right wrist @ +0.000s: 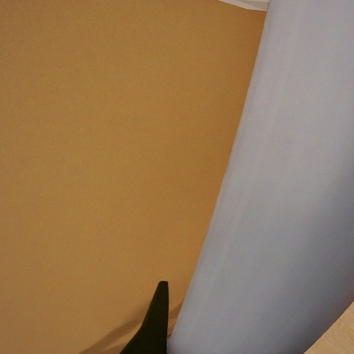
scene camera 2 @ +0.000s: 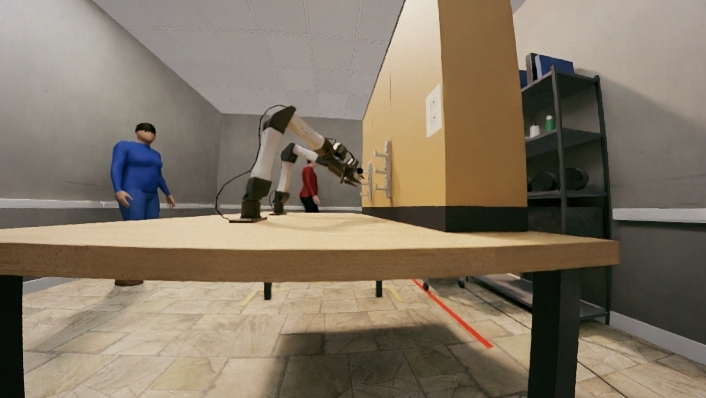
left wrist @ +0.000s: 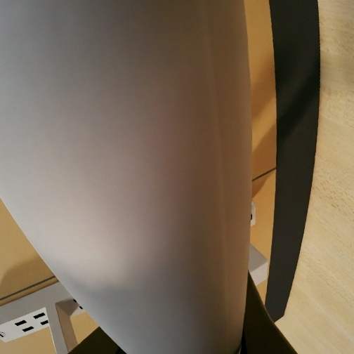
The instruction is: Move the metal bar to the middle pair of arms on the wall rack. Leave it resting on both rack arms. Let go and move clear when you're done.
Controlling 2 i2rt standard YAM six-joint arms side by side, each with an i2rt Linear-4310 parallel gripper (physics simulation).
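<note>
The thick grey metal bar (scene camera 2: 360, 171) (left wrist: 135, 175) (right wrist: 280, 175) fills much of both wrist views; its dark near end shows in the scene view. It is in front of the rack's near upright (scene camera 2: 388, 170), at about middle-arm height, and stands apart from the near middle arm (scene camera 2: 380, 172). The far upright (scene camera 2: 370, 181) is partly behind the grippers. My right gripper (scene camera 2: 359, 178) is shut on the bar; one dark finger (right wrist: 156, 325) shows beside it. My left gripper (left wrist: 198, 269) is shut on the bar, with dark fingers on both sides. Pale rack parts (left wrist: 25, 320) show behind the bar.
The rack is on an orange wall (scene camera 2: 410, 165) (right wrist: 110, 150) with a black base strip (scene camera 2: 400, 215) (left wrist: 295, 150). A white outlet plate (scene camera 2: 433, 111) is nearer the camera. The wooden table (scene camera 2: 300, 237) (left wrist: 330, 200) lies below. Two people and a dark shelf unit (scene camera 2: 561, 175) stand beyond.
</note>
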